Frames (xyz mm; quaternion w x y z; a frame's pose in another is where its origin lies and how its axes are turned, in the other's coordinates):
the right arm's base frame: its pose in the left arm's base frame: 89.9 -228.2 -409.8 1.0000 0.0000 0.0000 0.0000
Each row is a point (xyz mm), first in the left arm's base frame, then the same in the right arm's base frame.
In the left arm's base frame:
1: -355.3 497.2 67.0
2: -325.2 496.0 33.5
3: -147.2 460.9 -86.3
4: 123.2 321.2 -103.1
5: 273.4 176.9 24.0
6: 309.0 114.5 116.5
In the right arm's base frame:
1: -445.2 725.4 476.8
2: -415.1 724.2 443.3
3: -237.1 689.1 323.5
4: 33.3 549.4 306.7
5: 183.5 405.1 433.8
6: 219.1 342.7 526.3

